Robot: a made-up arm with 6 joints. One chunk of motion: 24 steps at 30 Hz.
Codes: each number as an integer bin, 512 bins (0 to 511) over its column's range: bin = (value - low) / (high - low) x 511, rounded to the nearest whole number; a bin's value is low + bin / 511 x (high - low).
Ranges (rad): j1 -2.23..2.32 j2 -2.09..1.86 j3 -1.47..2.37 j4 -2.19..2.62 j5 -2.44..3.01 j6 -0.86..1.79
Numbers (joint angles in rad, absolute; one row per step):
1: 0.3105 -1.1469 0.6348 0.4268 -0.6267 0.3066
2: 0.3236 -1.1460 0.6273 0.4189 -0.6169 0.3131
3: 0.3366 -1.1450 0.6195 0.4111 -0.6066 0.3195
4: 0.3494 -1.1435 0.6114 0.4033 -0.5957 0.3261
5: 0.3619 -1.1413 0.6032 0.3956 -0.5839 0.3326
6: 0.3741 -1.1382 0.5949 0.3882 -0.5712 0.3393
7: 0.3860 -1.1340 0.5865 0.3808 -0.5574 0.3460
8: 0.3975 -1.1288 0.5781 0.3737 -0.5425 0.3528
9: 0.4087 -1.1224 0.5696 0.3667 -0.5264 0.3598
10: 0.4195 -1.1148 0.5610 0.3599 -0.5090 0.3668
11: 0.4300 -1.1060 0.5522 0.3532 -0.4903 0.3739
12: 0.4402 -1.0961 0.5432 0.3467 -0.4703 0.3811
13: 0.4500 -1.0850 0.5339 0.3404 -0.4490 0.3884
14: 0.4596 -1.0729 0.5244 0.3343 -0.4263 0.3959
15: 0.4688 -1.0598 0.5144 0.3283 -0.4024 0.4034
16: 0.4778 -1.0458 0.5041 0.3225 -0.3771 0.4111
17: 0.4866 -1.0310 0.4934 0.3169 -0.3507 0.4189
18: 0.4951 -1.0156 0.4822 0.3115 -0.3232 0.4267
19: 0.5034 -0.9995 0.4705 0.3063 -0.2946 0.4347
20: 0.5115 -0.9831 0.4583 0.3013 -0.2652 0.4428
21: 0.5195 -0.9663 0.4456 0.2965 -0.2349 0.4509
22: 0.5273 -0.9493 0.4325 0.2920 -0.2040 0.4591
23: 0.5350 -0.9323 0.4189 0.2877 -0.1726 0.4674
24: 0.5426 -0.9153 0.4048 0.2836 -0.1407 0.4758
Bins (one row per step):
1: 285 122 280 278 170 225
2: 287 122 279 277 171 226
3: 288 122 278 276 172 227
4: 290 122 277 276 173 229
5: 291 123 276 275 174 230
6: 292 123 275 274 175 231
7: 294 124 274 273 177 233
8: 295 124 273 272 178 234
9: 296 125 271 272 179 235
10: 298 126 270 271 181 237
11: 299 127 269 270 183 238
12: 300 129 268 269 185 239
13: 301 130 267 269 187 241
14: 302 132 265 268 189 242
15: 303 133 264 268 191 244
16: 304 135 263 267 193 245
17: 305 137 261 266 196 247
18: 306 139 260 266 198 248
19: 307 141 258 265 201 250
20: 308 143 257 265 204 251
21: 309 145 255 264 207 253
22: 310 148 253 264 210 254
23: 311 150 251 263 213 256
24: 311 152 249 263 216 258

